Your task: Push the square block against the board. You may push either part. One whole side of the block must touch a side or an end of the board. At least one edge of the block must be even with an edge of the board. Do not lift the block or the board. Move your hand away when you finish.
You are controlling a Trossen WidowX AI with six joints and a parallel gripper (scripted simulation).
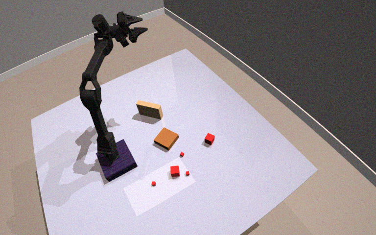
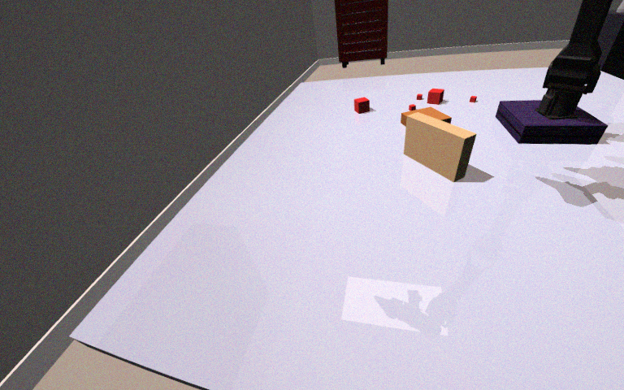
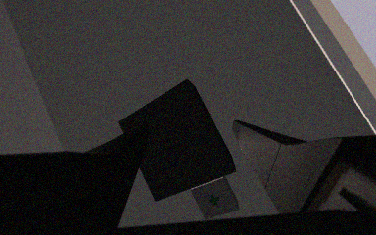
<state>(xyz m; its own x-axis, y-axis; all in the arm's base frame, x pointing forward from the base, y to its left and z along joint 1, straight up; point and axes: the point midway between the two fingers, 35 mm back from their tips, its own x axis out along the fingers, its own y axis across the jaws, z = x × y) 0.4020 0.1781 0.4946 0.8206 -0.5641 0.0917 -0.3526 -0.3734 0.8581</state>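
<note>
My gripper tip is now 11 cm past the tan board, 3 cm to the left of it and 50 cm above it. From my gripper tip the other things lie so: orange square block: 14 cm behind, 24 cm to the right, 53 cm below.
</note>
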